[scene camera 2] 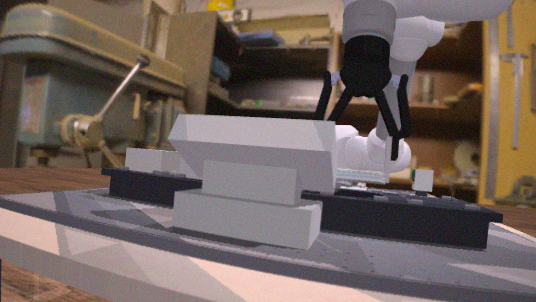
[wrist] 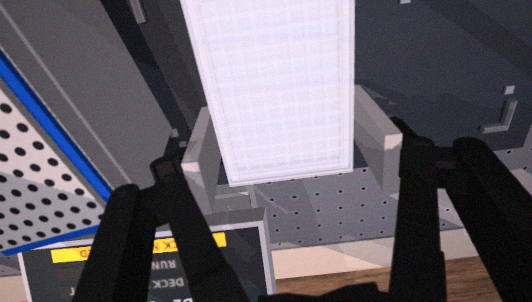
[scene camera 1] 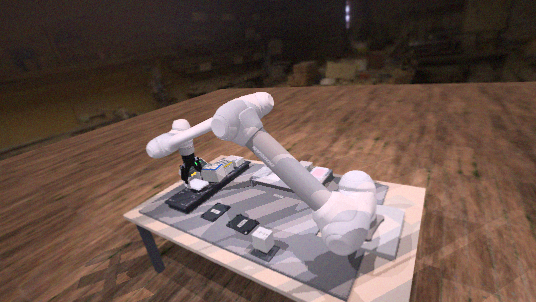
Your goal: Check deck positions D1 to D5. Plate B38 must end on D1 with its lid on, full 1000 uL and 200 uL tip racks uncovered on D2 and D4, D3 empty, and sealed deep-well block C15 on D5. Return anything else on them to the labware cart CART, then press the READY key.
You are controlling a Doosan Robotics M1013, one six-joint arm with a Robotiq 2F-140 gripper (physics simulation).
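Frame: origin at the arm's base, x ahead, y left, z up, level; metres.
Where they show: gripper, between the fingertips: [scene camera 2: 355,179] [wrist: 282,117] [scene camera 1: 194,184]; arm's base, origin of its link: [scene camera 2: 335,183].
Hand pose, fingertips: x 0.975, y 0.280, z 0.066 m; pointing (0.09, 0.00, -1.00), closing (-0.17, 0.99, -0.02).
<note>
Things, the pixels of their top centre, and the offset from my fingertips. "spot": a spot on its surface instead.
- flat white lidded plate, centre of its top: [wrist: 280,94] [scene camera 2: 356,170] [scene camera 1: 196,183] dx -0.023, dy -0.004, dz +0.015 m
- blue-rimmed tip rack, centre of its top: [scene camera 1: 211,165] dx -0.021, dy -0.139, dz +0.080 m
- yellow-rimmed tip rack, centre of its top: [scene camera 1: 221,162] dx +0.020, dy -0.248, dz +0.041 m
- white block, centre of its top: [scene camera 2: 164,150] [scene camera 1: 233,158] dx +0.040, dy -0.370, dz +0.018 m
- grey console, a spot on its surface: [scene camera 2: 252,162] spot: dx +0.165, dy -0.094, dz +0.014 m
- status screen, a spot on its surface: [wrist: 233,256] spot: dx +0.102, dy -0.033, dz +0.031 m
- pink plate, centre of its top: [scene camera 1: 318,171] dx -0.604, dy -0.518, dz +0.003 m
- white key box, centre of its top: [scene camera 2: 423,169] [scene camera 1: 262,232] dx -0.714, dy +0.104, dz +0.030 m
My gripper [scene camera 1: 189,181] [scene camera 2: 359,156] [wrist: 282,117] is shut on one end of a flat white lidded plate [scene camera 1: 198,184] [scene camera 2: 361,175] [wrist: 275,81]. The plate hangs level, a little above the black deck rail [scene camera 1: 180,199] [scene camera 2: 391,217], near its front end. Its label is not readable. Behind it on the rail stand a blue-rimmed tip rack [scene camera 1: 211,169] [wrist: 81,192], a yellow-rimmed tip rack [scene camera 1: 225,162] and a white block [scene camera 1: 235,159]. In scene camera 2 the left finger is hidden behind a grey console.
A grey console [scene camera 2: 252,162] with a status screen [wrist: 233,256] stands by the rail's front end. A grey cart tray [scene camera 1: 268,178] holds a pink plate [scene camera 1: 319,171]. Two black pads [scene camera 1: 215,211] [scene camera 1: 242,223] and a white key box [scene camera 1: 262,238] sit near the front edge.
</note>
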